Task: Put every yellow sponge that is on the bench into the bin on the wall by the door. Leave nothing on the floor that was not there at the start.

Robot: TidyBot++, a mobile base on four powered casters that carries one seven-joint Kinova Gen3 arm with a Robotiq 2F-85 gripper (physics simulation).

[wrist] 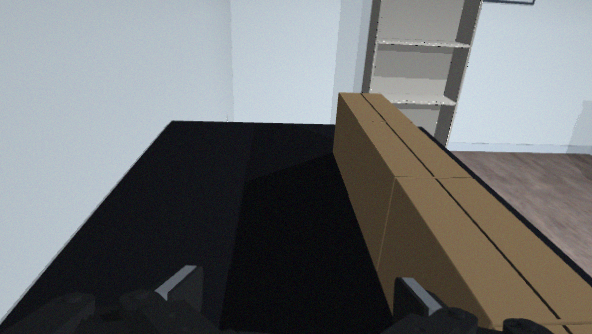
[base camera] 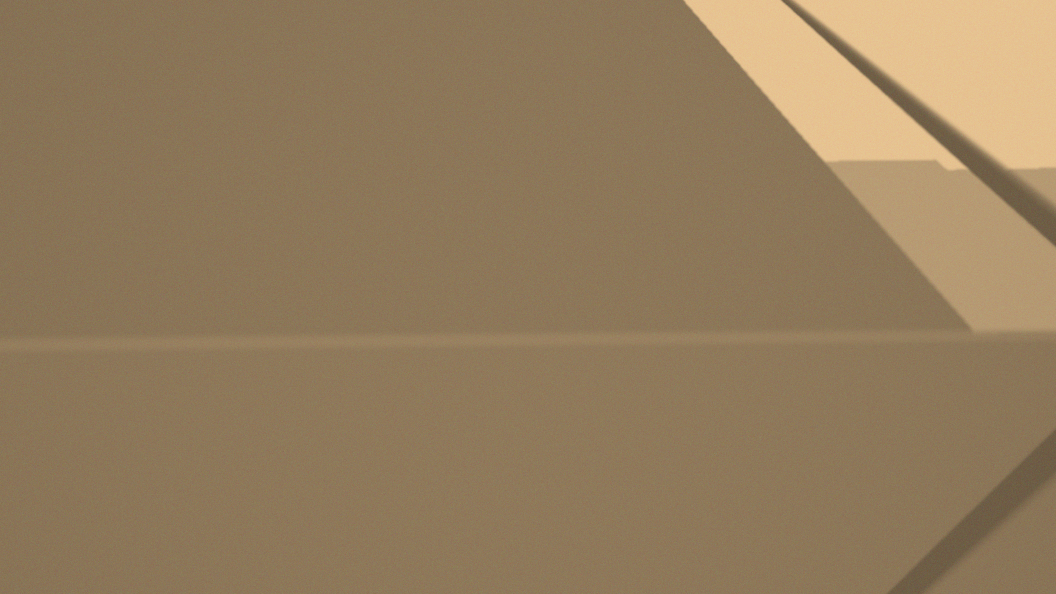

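My gripper is open, with its two fingers wide apart at the bottom of the wrist view and no object between them. It is above a long black bench top that runs away from it. No yellow sponge and no bin show in the wrist view or the base camera view. The part of the bench under and behind the gripper is out of view.
A row of brown boxes stands along the bench's right side, close to the right finger. A pale shelf unit stands beyond. Wood floor shows at right. Large plain brown surfaces fill most of the base camera view.
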